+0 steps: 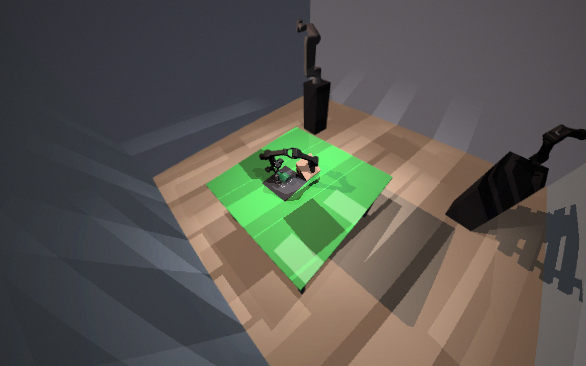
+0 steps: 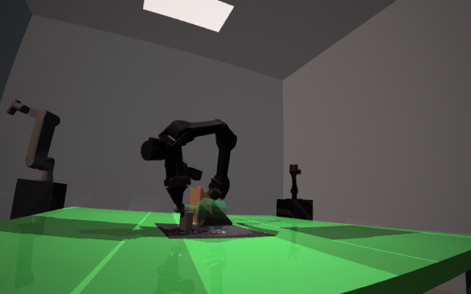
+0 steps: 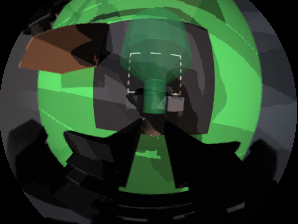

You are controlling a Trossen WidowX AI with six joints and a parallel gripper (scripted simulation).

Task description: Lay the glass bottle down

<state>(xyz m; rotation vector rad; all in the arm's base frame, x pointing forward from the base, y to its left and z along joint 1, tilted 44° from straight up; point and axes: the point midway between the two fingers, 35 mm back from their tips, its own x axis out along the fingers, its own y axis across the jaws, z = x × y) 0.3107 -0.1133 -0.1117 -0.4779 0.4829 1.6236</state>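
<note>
Right now the green glass bottle is 1 cm behind my gripper tip and 5 cm to the left of it. Also, from my gripper tip: dark mat (1 cm behind, 10 cm to the left, 7 cm below).
</note>
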